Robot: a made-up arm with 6 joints.
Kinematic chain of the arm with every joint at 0, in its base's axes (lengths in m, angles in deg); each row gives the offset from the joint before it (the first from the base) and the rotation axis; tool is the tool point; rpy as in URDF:
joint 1: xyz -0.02 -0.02 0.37 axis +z
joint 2: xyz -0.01 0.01 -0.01 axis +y
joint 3: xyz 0.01 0 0.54 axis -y
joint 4: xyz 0 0.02 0 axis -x
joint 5: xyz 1.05 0 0.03 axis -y
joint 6: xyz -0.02 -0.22 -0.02 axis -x
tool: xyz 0 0.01 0 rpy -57.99 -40.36 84.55
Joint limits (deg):
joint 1: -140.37..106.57
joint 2: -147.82..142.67
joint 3: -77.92..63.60
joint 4: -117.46..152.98
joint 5: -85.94..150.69
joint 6: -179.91..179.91
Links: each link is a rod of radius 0.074 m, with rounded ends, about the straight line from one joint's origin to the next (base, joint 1, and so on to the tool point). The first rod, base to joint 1, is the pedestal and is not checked.
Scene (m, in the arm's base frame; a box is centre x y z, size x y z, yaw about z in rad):
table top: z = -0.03
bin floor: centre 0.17 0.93 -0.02 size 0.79 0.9 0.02 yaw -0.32
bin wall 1: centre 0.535 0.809 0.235 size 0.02 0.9 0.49 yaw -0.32
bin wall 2: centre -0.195 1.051 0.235 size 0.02 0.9 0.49 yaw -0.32
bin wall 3: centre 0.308 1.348 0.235 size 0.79 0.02 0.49 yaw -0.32
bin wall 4: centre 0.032 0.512 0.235 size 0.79 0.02 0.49 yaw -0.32
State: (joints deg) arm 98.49 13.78 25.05 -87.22 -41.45 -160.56
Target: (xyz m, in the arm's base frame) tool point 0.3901 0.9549 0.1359
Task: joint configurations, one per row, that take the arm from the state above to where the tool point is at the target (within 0.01 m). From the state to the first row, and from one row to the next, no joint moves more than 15 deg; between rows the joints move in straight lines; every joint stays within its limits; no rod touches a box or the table.
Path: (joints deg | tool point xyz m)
1: 83.69 21.76 13.03 -84.79 -41.76 -160.56 | 0.1309 1.1478 0.4793
2: 68.88 29.74 1.01 -82.35 -42.07 -160.57 | 0.3901 0.9549 0.1359

